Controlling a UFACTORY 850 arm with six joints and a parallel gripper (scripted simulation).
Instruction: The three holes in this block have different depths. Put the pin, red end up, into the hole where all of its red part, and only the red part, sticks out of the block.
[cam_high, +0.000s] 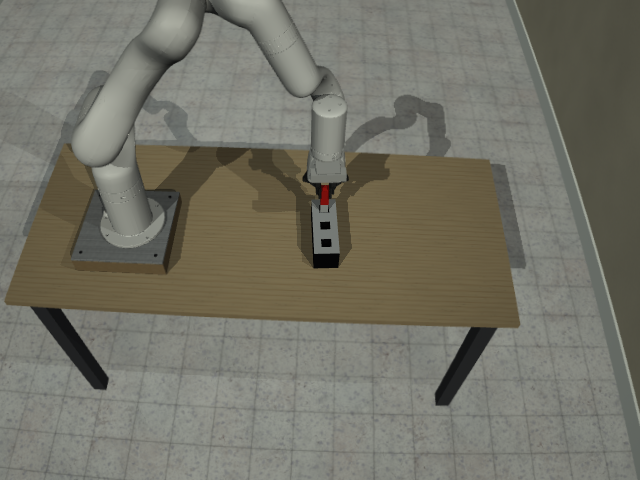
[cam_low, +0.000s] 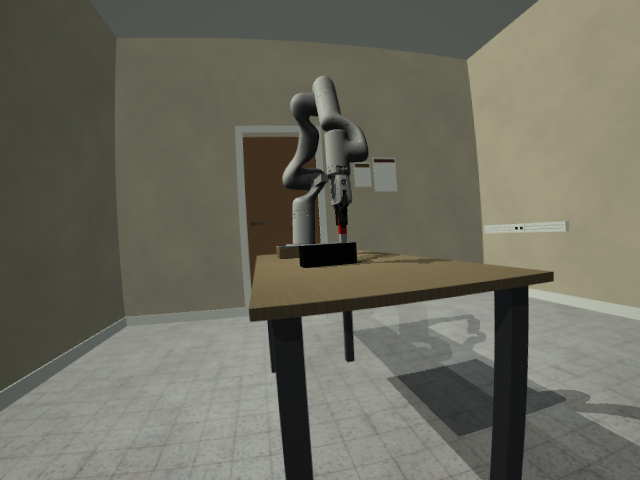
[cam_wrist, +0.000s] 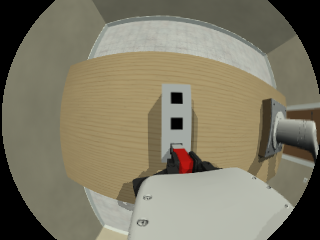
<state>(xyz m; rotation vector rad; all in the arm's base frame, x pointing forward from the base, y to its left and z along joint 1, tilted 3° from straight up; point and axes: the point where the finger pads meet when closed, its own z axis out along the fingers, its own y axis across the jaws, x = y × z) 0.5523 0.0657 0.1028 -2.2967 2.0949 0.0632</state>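
The pin lies 2 cm below my hand. From my hand the other things lie so: black block (12 cm below, 6 cm to the right, 1 cm ahead).
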